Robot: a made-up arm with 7 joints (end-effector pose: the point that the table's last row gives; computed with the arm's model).
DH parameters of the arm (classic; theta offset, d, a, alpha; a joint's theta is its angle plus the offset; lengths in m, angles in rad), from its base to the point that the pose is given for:
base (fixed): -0.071 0 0 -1.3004
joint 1: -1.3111 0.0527 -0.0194 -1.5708
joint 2: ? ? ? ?
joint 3: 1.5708 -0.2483 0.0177 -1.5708
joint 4: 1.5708 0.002 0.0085 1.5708
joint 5: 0 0.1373 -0.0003 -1.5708
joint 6: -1.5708 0 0.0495 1.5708
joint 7: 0 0.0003 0 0
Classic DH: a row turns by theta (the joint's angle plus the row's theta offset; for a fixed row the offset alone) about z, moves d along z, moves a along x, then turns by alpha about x.
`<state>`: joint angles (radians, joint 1 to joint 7).
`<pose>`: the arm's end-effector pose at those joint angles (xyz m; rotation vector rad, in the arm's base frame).
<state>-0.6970 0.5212 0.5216 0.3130 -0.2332 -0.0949 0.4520</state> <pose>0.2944 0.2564 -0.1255 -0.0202 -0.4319 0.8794</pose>
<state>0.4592 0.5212 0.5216 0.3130 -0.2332 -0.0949 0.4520</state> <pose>-0.0450 0.3169 -0.2563 0.5970 0.5875 1.0344</pose>
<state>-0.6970 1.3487 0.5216 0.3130 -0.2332 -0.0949 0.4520</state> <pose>0.2069 0.3473 0.1060 0.6894 -0.8958 1.0054</pose>
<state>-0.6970 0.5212 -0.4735 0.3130 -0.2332 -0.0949 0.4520</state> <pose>0.3083 0.0916 -0.2091 0.3793 -0.1704 -0.0014</pose>
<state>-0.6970 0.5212 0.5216 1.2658 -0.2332 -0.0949 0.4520</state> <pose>0.2532 0.2725 -0.2908 -0.0388 0.5382 1.0777</pose>
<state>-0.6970 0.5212 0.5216 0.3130 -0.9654 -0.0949 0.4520</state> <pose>0.2933 0.2597 -0.1268 -0.7713 -0.4048 0.7535</pose>
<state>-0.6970 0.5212 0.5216 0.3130 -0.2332 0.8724 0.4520</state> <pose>0.2922 0.2545 -0.1714 -0.0127 0.5673 0.8616</pose>
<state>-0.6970 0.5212 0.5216 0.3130 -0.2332 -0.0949 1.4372</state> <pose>0.2944 0.2564 -0.1255 -0.2495 -0.4168 1.8470</pose>
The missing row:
joint 2: 1.2915 0.0003 -0.01 1.5708
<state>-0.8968 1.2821 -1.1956 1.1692 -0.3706 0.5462 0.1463</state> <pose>0.2139 0.4180 -0.1114 1.4453 1.2693 0.7818</pose>
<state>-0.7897 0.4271 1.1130 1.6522 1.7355 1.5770 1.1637</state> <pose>0.1795 0.2260 -0.3096 2.3967 1.7114 0.9004</pose>
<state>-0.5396 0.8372 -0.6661 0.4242 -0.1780 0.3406 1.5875</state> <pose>0.2491 0.2129 -0.2613 1.2032 -0.1682 1.1366</pose>
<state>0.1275 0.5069 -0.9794 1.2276 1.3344 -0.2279 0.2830</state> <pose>-0.1222 0.2124 -0.3858 1.5280 0.6865 -1.8696</pose>
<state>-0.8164 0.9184 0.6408 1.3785 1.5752 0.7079 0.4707</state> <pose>0.2106 0.3984 -0.1601 1.8476 1.2458 1.1882</pose>
